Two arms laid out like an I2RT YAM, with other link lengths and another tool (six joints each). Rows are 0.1 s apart.
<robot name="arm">
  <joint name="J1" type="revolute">
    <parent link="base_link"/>
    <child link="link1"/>
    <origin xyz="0 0 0.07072"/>
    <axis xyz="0 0 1"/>
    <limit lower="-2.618" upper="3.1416"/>
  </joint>
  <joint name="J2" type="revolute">
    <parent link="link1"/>
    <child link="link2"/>
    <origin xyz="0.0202 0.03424 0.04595"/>
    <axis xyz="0 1 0"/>
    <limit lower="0" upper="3.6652"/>
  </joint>
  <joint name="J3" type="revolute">
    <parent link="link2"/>
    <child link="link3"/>
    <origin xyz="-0.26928 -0.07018 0"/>
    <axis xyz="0 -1 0"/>
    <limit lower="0" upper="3.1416"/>
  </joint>
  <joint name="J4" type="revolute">
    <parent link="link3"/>
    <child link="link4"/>
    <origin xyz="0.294 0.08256 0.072"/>
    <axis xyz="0 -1 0"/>
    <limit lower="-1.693" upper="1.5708"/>
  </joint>
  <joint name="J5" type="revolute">
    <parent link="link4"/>
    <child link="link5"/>
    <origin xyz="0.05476 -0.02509 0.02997"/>
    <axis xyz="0 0 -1"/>
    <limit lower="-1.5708" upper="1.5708"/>
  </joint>
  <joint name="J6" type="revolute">
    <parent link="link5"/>
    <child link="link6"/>
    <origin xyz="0.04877 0 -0.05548"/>
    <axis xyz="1 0 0"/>
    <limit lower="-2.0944" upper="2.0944"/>
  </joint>
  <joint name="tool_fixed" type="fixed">
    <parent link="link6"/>
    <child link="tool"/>
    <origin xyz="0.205 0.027 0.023" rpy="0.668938 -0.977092 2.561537"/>
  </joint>
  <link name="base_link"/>
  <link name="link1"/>
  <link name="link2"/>
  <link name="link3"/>
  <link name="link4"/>
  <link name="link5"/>
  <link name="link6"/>
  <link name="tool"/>
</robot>
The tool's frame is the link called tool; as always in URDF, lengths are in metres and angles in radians.
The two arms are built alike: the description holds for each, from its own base.
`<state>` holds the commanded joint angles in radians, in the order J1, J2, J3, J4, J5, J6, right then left.
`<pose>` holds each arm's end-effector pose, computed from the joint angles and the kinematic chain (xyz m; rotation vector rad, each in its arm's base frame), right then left.
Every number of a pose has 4 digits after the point. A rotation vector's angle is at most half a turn.
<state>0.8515 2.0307 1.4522 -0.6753 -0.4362 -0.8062 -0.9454 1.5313 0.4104 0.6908 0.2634 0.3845</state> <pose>0.1965 0.4683 -0.0080 -1.0920 -1.9457 -0.7578 0.2584 -0.4068 0.0309 1.4416 -0.8947 1.4645</pose>
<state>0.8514 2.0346 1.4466 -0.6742 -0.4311 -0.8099 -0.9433 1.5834 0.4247 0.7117 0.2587 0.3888</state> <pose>0.1959 0.4659 -0.0123 -1.0958 -1.9514 -0.7488 0.2619 -0.4083 0.0193 1.4592 -0.9028 1.4598</pose>
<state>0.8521 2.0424 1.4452 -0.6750 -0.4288 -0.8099 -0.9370 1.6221 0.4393 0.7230 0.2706 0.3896</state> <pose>0.1949 0.4645 -0.0167 -1.1020 -1.9524 -0.7373 0.2635 -0.4103 0.0113 1.4683 -0.9053 1.4450</pose>
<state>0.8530 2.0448 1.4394 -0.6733 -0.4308 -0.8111 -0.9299 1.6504 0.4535 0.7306 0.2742 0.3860</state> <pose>0.1927 0.4633 -0.0194 -1.1023 -1.9511 -0.7293 0.2676 -0.4114 0.0066 1.4791 -0.8996 1.4411</pose>
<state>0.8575 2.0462 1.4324 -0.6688 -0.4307 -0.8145 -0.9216 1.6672 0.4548 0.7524 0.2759 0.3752</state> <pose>0.1895 0.4628 -0.0222 -1.0962 -1.9549 -0.7225 0.2718 -0.4103 0.0051 1.4836 -0.8815 1.4464</pose>
